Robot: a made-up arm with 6 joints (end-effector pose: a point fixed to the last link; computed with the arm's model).
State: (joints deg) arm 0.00 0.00 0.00 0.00 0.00 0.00
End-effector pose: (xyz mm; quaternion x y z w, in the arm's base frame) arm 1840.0 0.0 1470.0 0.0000 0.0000 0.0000 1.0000
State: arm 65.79 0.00 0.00 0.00 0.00 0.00
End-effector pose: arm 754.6 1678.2 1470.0 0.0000 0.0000 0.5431 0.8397
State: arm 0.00 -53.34 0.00 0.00 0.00 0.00
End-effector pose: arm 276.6 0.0 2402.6 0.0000 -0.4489 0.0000 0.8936
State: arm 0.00 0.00 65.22 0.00 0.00 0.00
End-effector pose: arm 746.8 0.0 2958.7 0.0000 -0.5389 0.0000 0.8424
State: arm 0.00 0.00 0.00 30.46 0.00 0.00
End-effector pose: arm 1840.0 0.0 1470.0 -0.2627 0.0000 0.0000 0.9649
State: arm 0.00 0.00 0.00 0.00 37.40 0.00
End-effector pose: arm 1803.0 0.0 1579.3 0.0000 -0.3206 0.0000 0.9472
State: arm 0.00 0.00 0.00 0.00 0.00 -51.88
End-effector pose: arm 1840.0 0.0 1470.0 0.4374 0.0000 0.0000 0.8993
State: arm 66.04 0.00 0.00 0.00 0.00 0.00
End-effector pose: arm 747.2 1681.4 1470.0 0.0000 0.0000 0.5449 0.8385
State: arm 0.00 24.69 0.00 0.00 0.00 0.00
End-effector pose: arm 2139.0 0.0 656.1 0.0000 0.2138 0.0000 0.9769
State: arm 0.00 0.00 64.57 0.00 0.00 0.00
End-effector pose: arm 764.9 0.0 2951.6 0.0000 -0.5341 0.0000 0.8454
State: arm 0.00 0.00 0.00 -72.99 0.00 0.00
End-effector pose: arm 1840.0 0.0 1470.0 0.5948 0.0000 0.0000 0.8039
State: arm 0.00 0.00 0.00 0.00 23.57 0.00
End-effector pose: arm 1825.0 0.0 1542.0 0.0000 -0.2042 0.0000 0.9789
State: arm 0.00 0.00 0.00 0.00 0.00 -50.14
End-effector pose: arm 1840.0 0.0 1470.0 0.4237 0.0000 0.0000 0.9058
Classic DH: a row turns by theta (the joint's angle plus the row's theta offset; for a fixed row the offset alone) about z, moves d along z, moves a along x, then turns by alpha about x. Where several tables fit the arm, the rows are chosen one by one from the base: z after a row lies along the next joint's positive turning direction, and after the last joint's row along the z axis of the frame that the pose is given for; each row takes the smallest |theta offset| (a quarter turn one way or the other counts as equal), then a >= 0, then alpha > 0; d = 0 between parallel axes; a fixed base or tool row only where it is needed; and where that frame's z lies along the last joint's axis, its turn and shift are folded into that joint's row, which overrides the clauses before.
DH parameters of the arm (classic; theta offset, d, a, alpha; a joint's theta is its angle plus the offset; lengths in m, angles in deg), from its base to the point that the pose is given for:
joint 1: 0 0.38 0.13 -90
joint 2: -90 0 0.98 180
joint 3: 0 0 0.11 -90
joint 4: 0 -1.53 0 90
joint 5: 0 0 0 -90
joint 6: 90 -0.18 0 90
tool (fixed): -90 0 0 0

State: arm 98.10 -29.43 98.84 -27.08 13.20 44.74
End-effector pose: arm 233.1 -1505.0 2481.5 0.6939 -0.6099 0.1510 0.3516
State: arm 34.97 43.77 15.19 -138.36 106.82 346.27
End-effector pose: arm 1783.8 1108.0 364.2 0.4653 -0.1953 -0.7238 0.4706
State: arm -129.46 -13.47 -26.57 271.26 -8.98 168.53
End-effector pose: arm -988.7 -1245.3 1052.5 -0.2332 0.5847 -0.6351 0.4477
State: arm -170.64 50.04 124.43 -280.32 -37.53 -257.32
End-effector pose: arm -1245.2 -95.9 2644.8 -0.1973 -0.8117 0.2170 0.5052
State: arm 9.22 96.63 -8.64 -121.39 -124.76 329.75
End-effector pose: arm 876.0 270.1 -1159.4 -0.7356 -0.5275 0.0074 0.4248
